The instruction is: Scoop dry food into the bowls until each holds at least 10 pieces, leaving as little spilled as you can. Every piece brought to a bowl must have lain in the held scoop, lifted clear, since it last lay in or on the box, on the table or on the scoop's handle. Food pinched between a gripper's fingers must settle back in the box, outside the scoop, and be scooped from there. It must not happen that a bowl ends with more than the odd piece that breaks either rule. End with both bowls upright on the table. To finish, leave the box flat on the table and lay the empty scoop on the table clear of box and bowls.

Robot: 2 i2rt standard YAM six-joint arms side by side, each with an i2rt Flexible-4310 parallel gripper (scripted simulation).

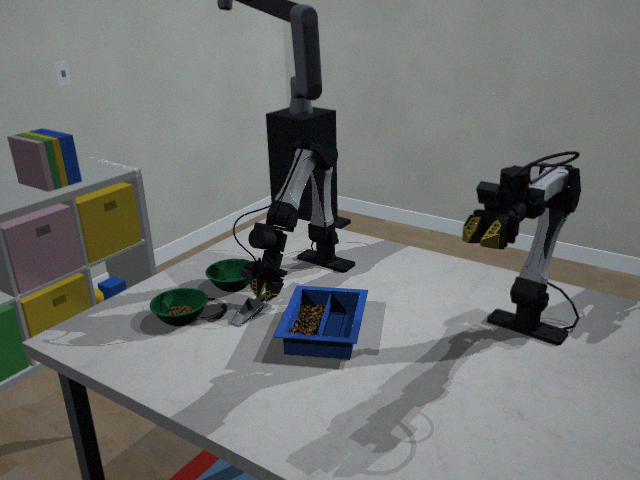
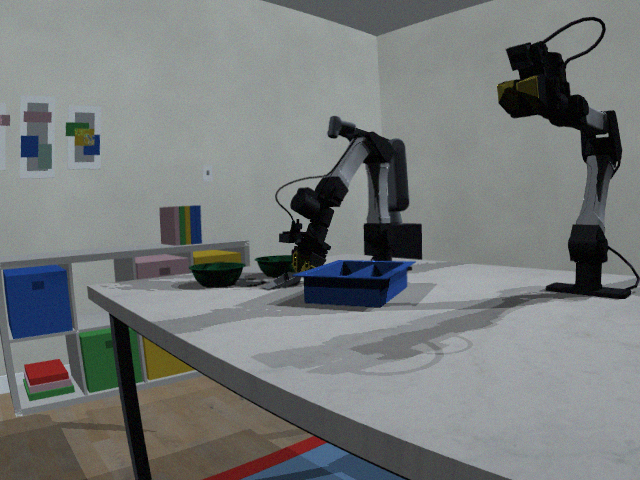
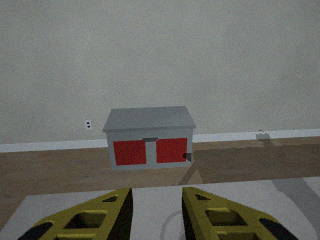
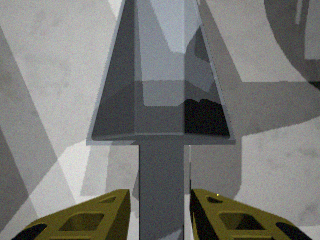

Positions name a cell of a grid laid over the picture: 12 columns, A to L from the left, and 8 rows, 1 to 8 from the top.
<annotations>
left gripper: image 1 I5; image 2 J2; image 3 F7; not seen in image 4 (out of frame)
right gripper: image 1 E5; image 2 F5; image 4 G7; not seen in image 3 (out of frame)
blue box: image 1 G6; image 2 G5; not seen in image 3 (out of frame); not seen in image 4 (out of frame)
</annotations>
